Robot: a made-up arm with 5 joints.
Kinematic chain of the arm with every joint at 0, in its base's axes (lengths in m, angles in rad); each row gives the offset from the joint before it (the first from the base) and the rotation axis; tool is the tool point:
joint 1: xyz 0 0 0.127 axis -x
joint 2: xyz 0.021 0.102 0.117 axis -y
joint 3: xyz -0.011 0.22 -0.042 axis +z
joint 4: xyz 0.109 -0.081 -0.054 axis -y
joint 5: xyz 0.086 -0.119 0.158 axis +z
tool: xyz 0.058 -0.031 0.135
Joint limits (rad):
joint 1: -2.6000..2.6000
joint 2: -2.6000..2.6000
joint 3: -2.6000..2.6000
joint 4: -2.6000..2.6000
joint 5: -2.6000..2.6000
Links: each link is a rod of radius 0.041 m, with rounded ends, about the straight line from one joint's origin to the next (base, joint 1, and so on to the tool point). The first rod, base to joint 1, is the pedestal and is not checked.
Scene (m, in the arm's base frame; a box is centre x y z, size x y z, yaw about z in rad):
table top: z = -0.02
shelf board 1: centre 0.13 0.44 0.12 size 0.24 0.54 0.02 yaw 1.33
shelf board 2: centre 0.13 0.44 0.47 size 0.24 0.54 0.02 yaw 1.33
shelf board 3: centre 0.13 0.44 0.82 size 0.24 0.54 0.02 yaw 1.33
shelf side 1: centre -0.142 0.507 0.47 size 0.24 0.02 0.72 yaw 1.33
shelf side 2: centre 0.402 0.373 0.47 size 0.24 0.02 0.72 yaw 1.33
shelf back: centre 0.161 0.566 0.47 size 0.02 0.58 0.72 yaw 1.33
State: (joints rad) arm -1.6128 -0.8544 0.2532 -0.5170 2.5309
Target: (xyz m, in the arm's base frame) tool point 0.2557 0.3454 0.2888
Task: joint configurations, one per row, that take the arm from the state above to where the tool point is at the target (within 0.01 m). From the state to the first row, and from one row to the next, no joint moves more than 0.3 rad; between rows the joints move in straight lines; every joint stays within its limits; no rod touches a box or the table.
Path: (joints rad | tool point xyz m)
1: -1.4012 -0.9137 0.2914 -0.6411 2.5025 | 0.3149 0.1397 0.3896
2: -1.1895 -0.9729 0.3296 -0.7652 2.4741 | 0.2905 0.2500 0.3550
3: -0.9779 -1.0322 0.3678 -0.8894 2.4457 | 0.2557 0.3454 0.2888

